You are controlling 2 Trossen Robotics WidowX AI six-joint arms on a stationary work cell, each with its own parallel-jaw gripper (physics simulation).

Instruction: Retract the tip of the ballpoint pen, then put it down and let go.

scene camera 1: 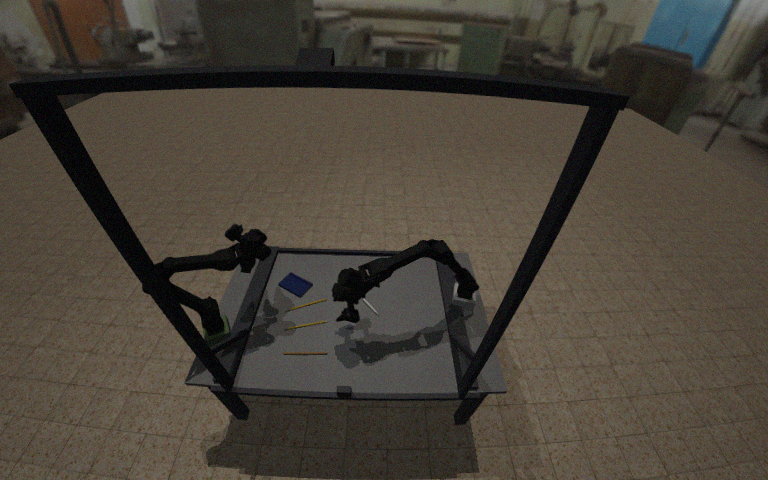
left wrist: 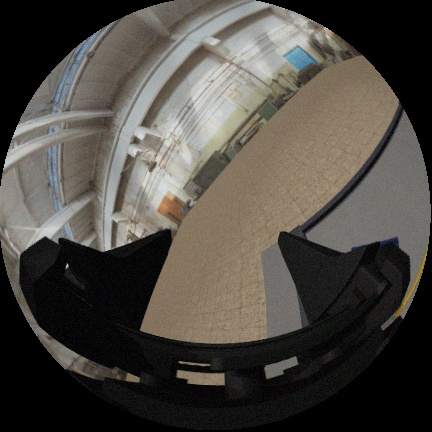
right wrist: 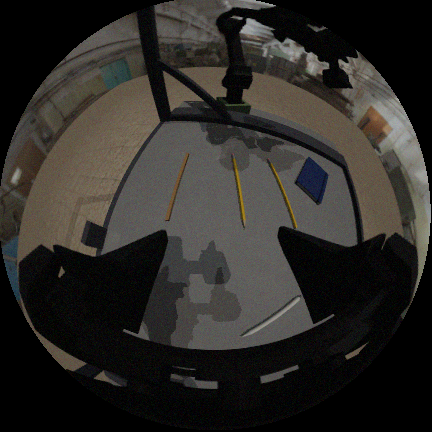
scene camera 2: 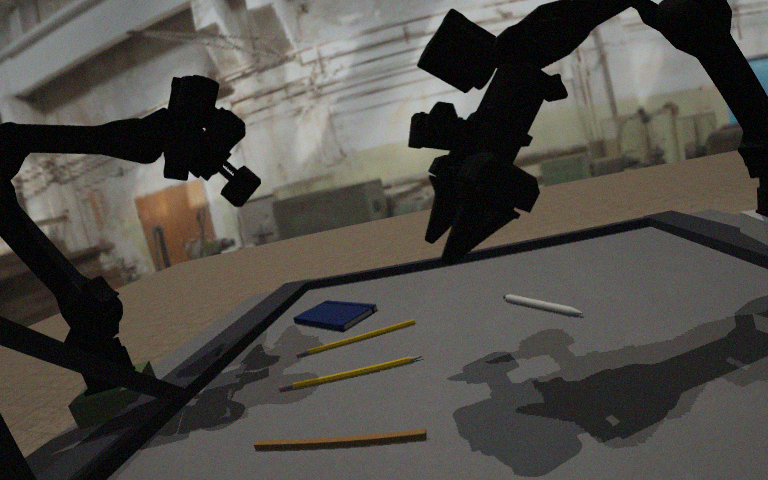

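Pixels of known places: left gripper, fingertip midpoint: (left wrist: 226,236) (scene camera 2: 225,166); right gripper, fingertip midpoint: (scene camera 1: 335,310) (right wrist: 223,234) (scene camera 2: 436,251); left arm's base, origin of the base link: (scene camera 1: 215,327) (right wrist: 232,100); right arm's base, origin of the base link: (scene camera 1: 465,293).
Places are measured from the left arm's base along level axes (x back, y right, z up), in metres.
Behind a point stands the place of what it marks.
The white ballpoint pen (scene camera 1: 370,306) {x -0.631, y 0.190, z -0.029 m} (scene camera 2: 542,305) {x -0.627, y 0.180, z -0.032 m} (right wrist: 271,316) {x -0.626, y 0.175, z -0.033 m} lies flat on the grey table. In scene camera 2 its right end tapers to a small dark point, and its left end has a small dark button. My right gripper (scene camera 2: 439,249) {x -0.453, y 0.228, z 0.106 m} (right wrist: 223,234) {x -0.453, y 0.228, z 0.106 m} is open and empty, pointing down above the table. In the right wrist view the pen lies low in the picture, its upper end close beside the right-hand finger. My left gripper (left wrist: 226,236) {x -0.259, y -0.178, z 0.282 m} is open and empty, raised near the table's left edge, away from the pen.
A blue notebook (scene camera 1: 295,284) {x -0.380, y -0.092, z -0.028 m} (scene camera 2: 335,315) {x -0.379, y -0.071, z -0.028 m} (right wrist: 312,180) {x -0.389, y -0.075, z -0.028 m} lies at the back left. Two yellow pencils (scene camera 2: 356,338) {x -0.384, y 0.043, z -0.035 m} (scene camera 2: 353,373) {x -0.349, y 0.144, z -0.035 m} lie in front of it. An orange-brown stick (scene camera 1: 305,353) {x -0.295, y 0.263, z -0.035 m} (scene camera 2: 339,439) {x -0.300, y 0.265, z -0.033 m} (right wrist: 177,187) {x -0.310, y 0.265, z -0.036 m} lies nearer the front. Dark frame posts (scene camera 1: 543,226) {x -0.725, y 0.686, z 0.746 m} rise beside the table.
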